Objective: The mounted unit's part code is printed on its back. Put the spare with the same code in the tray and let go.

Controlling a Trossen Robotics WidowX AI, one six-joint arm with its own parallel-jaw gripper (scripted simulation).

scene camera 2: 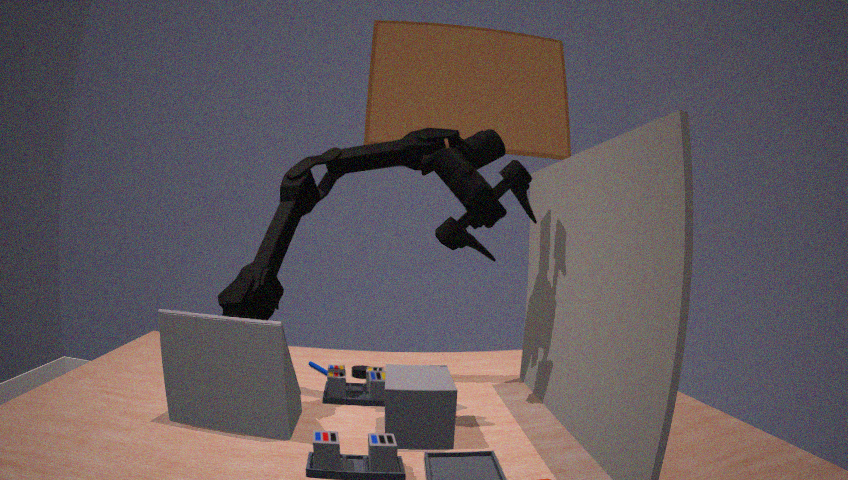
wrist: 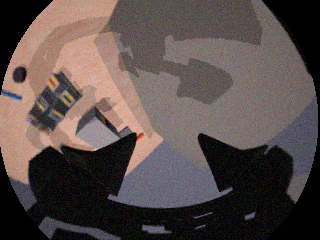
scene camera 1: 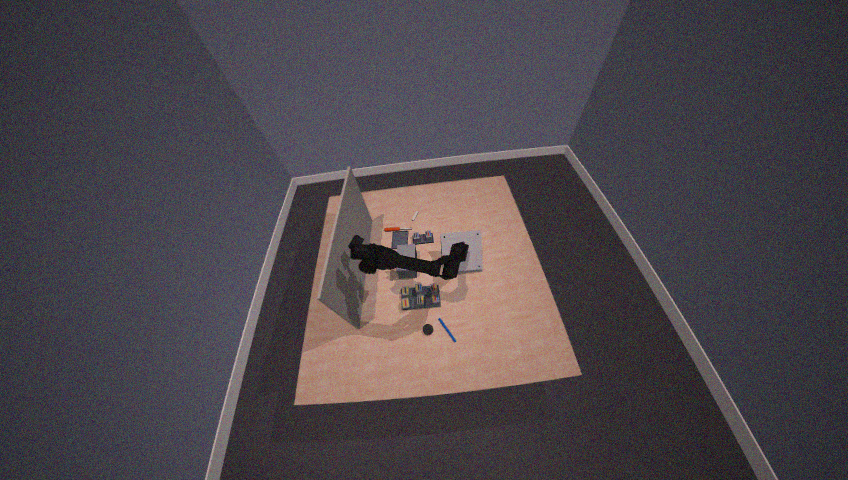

Labels:
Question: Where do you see a grey mounted unit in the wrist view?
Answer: At 93, 128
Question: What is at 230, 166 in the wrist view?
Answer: The gripper.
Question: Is the gripper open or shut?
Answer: Open.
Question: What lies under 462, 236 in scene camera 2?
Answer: The gripper.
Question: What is the gripper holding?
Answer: Nothing.

